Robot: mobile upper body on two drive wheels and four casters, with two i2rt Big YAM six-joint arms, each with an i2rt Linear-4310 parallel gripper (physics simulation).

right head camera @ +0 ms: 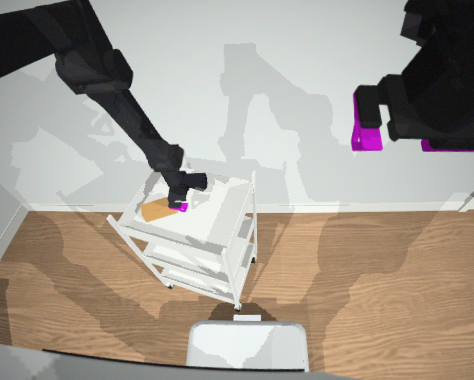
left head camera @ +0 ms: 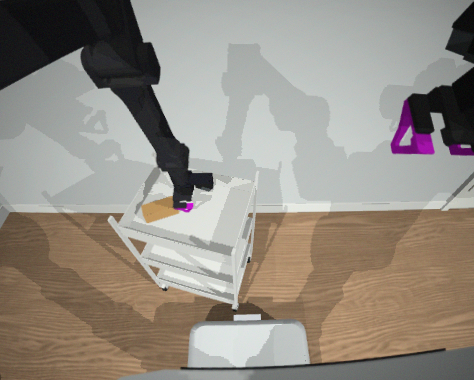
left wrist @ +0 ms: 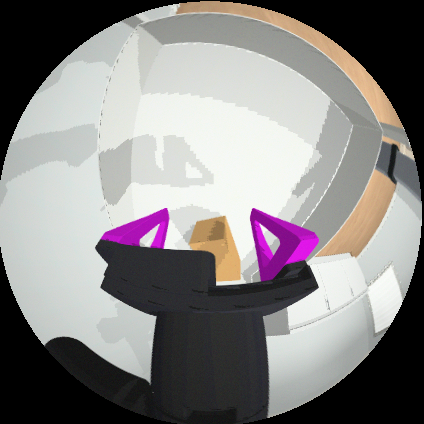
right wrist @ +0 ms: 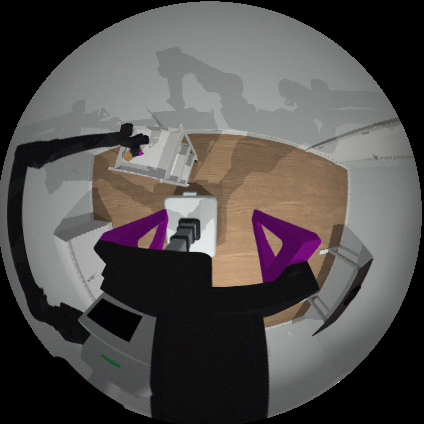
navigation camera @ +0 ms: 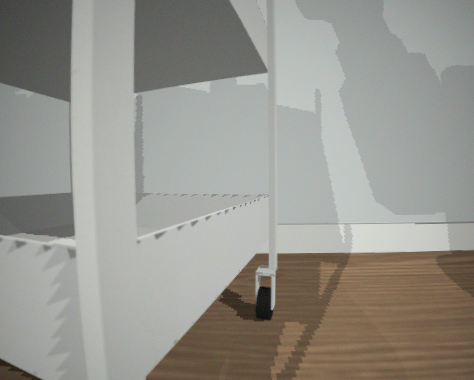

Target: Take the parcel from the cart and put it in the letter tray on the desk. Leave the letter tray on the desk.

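Frame: origin at the left arm's base, x ahead, y left, z up, level; centimetres.
Where they show: left gripper, fingertip midpoint: (right head camera: 185,200) (left head camera: 188,200) (left wrist: 209,212) (right wrist: 143,146); right gripper, fingertip midpoint: (right head camera: 388,146) (left head camera: 422,149) (right wrist: 209,213).
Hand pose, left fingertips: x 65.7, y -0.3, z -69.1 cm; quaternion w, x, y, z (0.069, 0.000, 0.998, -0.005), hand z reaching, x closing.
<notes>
After its pixels a point has its place.
The parcel (left head camera: 159,210) @[x 61.8, y 10.2, z -69.6 cm] (right head camera: 157,210) @[x 61.6, y 10.2, z -69.8 cm] (left wrist: 227,260) @[x 62.8, y 8.9, z -69.5 cm] (right wrist: 128,156) @[x 61.1, y 12.0, z -70.0 cm], an orange-brown box, lies on the top shelf of the white cart (left head camera: 175,239) @[x 52.3, y 4.0, z -74.7 cm] (right head camera: 170,238) @[x 52.3, y 4.7, z -74.7 cm] (navigation camera: 107,175) @[x 41.4, y -17.8, z -118.0 cm]. My left gripper (left head camera: 185,207) @[x 65.7, y -0.3, z -69.2 cm] (right head camera: 180,206) @[x 65.7, y -0.3, z -69.2 cm] (left wrist: 209,212) @[x 65.7, y -0.3, z -69.2 cm] is open, low over that shelf at the parcel's right end in the head views. In the left wrist view the parcel shows in the gap between its spread fingers, partly hidden by the gripper body; it is not gripped. My right gripper (left head camera: 441,151) (right head camera: 400,148) @[x 32.9, y -44.5, z -14.5 cm] (right wrist: 209,213) @[x 32.9, y -44.5, z -14.5 cm] is open and empty, far right of the cart. The letter tray does not show in these views.
My white base (left head camera: 247,345) @[x 21.3, y -22.0, z -115.0 cm] (right head camera: 247,345) @[x 21.5, y -22.9, z -115.1 cm] (right wrist: 207,240) @[x -11.7, y -40.6, z -115.0 cm] is close to the cart's near corner. A wall stands behind the cart. In the right wrist view, a white cabinet-like box (right wrist: 85,250) @[x -25.8, y 104.7, z -76.7 cm] stands at the left and a dark-topped piece of furniture (right wrist: 340,305) at the right.
</notes>
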